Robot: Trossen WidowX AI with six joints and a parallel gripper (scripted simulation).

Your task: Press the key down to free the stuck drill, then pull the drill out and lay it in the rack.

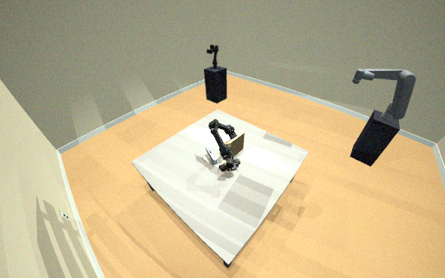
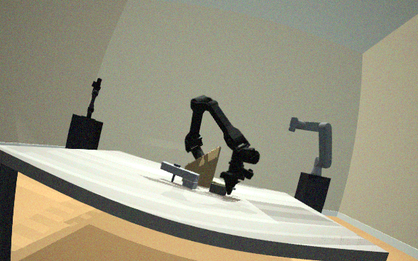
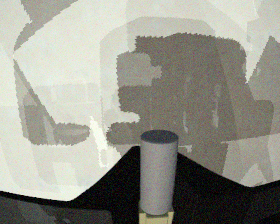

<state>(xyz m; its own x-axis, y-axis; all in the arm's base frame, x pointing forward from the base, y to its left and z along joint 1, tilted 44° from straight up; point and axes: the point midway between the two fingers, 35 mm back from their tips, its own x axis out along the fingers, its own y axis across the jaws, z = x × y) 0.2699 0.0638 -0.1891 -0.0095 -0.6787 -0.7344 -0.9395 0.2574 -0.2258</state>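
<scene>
The drill is 1 cm behind my gripper tip, 4 cm to the right of it and 4 cm above it. Round my gripper tip: dark block (2 cm behind, 5 cm to the right, 1 cm above); then dark key (1 cm behind, 25 cm to the right, 4 cm above); then grey fixture block (1 cm behind, 23 cm to the right, 4 cm above).
</scene>
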